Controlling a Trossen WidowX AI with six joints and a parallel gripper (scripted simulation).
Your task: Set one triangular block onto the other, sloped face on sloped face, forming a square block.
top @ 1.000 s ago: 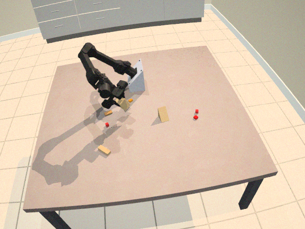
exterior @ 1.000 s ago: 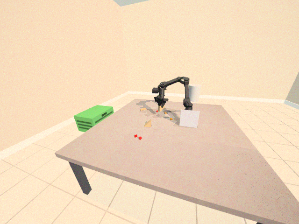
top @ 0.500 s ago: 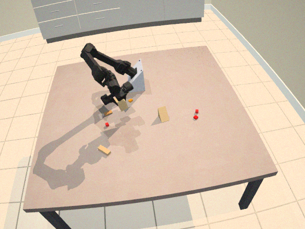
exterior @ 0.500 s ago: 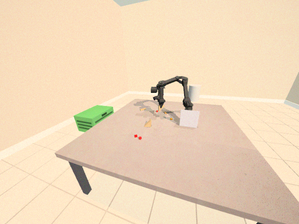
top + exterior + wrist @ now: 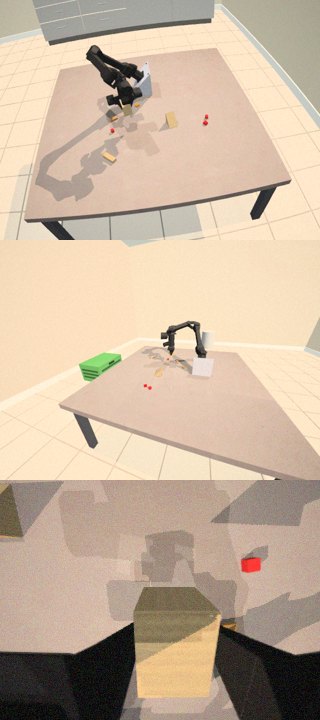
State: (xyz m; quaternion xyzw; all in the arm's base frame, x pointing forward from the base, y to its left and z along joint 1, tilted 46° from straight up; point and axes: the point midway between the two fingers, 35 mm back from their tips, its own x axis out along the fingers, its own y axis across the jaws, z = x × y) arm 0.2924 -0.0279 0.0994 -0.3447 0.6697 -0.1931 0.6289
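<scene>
Now: the tan flat block 100 mm below my gripper tip, 90 mm to the right of it and 40 mm behind it. The rest, counted from my gripper tip: flat tan block 250 mm ahead, 110 mm to the right, 100 mm below.
</scene>
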